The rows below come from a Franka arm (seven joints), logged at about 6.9 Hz.
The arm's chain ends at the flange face. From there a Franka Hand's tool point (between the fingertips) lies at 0.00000 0.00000 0.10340 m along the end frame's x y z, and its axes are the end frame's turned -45 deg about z.
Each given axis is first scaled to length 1.
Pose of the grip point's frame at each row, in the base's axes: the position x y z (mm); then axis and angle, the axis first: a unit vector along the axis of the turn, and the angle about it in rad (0 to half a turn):
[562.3, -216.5, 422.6, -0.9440, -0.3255, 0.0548, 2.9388]
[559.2, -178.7, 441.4, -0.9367, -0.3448, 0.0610, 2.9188]
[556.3, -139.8, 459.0, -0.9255, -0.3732, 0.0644, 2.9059]
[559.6, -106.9, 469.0, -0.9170, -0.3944, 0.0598, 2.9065]
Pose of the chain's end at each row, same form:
[579.7, -232.5, 523.3, -0.9942, 0.0604, 0.0893, 2.9962]
[578.7, -195.8, 541.5, -0.9943, 0.0398, 0.0989, 2.9824]
[577.5, -157.2, 558.7, -0.9945, 0.0093, 0.1044, 2.9731]
[580.3, -124.2, 568.8, -0.9949, -0.0134, 0.1001, 2.9701]

